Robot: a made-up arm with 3 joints. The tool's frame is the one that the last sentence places.
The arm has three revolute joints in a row. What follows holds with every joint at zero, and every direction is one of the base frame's.
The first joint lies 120 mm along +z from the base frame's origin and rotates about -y.
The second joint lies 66 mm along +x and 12 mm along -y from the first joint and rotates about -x.
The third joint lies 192 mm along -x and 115 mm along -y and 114 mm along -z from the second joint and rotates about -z.
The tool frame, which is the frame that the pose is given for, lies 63 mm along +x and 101 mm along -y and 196 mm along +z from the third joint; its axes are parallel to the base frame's.
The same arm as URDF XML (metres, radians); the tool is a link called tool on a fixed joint. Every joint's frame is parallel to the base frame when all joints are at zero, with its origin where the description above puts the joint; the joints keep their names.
<robot name="arm">
<joint name="tool_joint" type="fixed"><parent link="link3"/><child link="tool"/><origin xyz="0.0630 -0.1010 0.1960"/></joint>
<joint name="joint 3" type="continuous"><parent link="link2"/><child link="link3"/><origin xyz="-0.1920 -0.1150 -0.1140"/><axis xyz="0 0 -1"/></joint>
<joint name="joint 2" type="continuous"><parent link="link1"/><child link="link2"/><origin xyz="0.0660 -0.0120 0.0000"/><axis xyz="-1 0 0"/></joint>
<joint name="joint 1" type="continuous"><parent link="base_link"/><child link="link1"/><origin xyz="0.0000 0.0000 0.1200"/><axis xyz="0 -1 0"/></joint>
<link name="base_link"/>
<link name="link1"/>
<link name="link2"/>
<link name="link3"/>
<link name="tool"/>
</robot>

